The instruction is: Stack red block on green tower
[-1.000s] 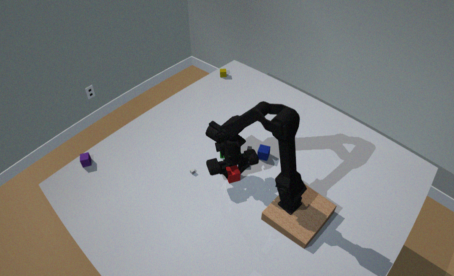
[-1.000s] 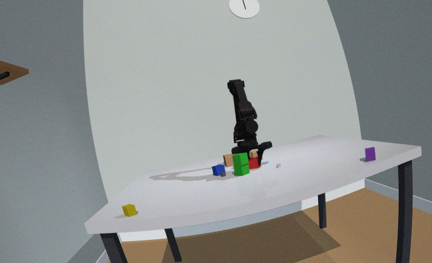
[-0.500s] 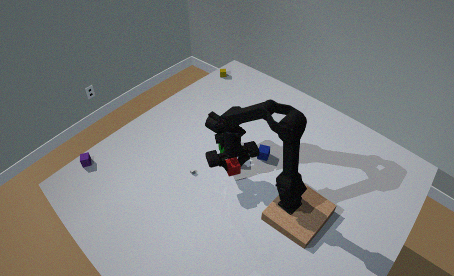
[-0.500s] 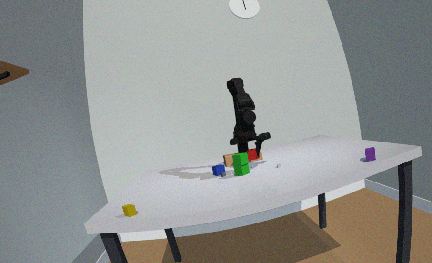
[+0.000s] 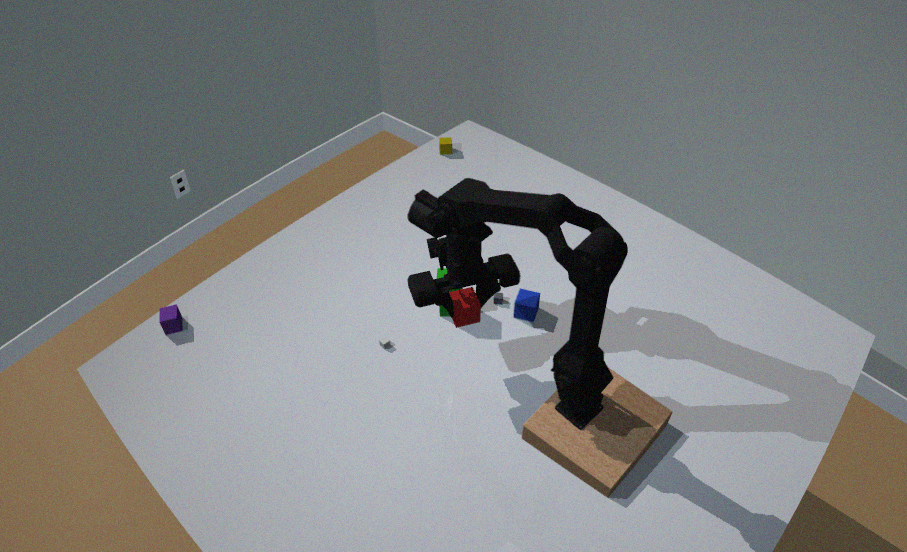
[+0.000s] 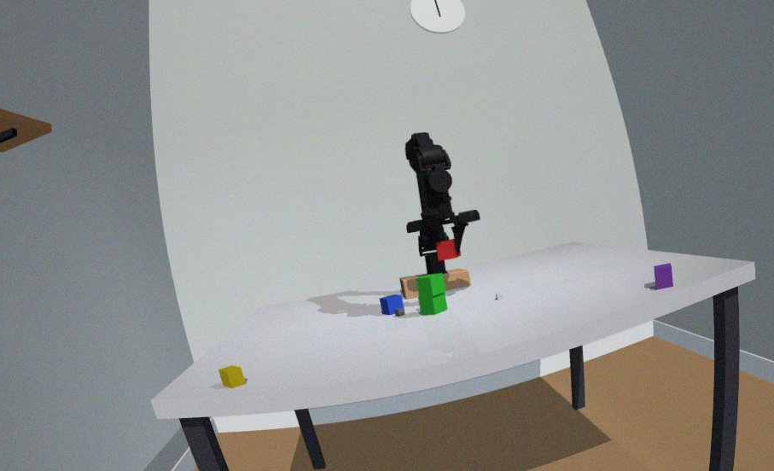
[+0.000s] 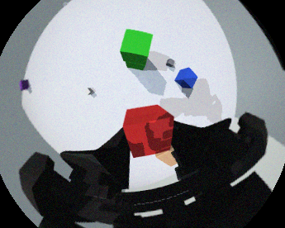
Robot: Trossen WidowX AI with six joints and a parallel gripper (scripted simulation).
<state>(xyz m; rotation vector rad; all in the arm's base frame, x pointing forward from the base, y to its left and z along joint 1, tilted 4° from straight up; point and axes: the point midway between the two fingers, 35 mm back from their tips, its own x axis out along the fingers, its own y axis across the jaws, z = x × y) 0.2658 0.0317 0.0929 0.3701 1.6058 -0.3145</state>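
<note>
My gripper tip is 6 cm short of the grey cube, 15 cm to the left of it and 11 cm above it. The rest, counted from my gripper tip: red block 1 cm above; then blue block 17 cm to the right, 10 cm below; then purple block 48 cm ahead, 43 cm to the left, 10 cm below.
</note>
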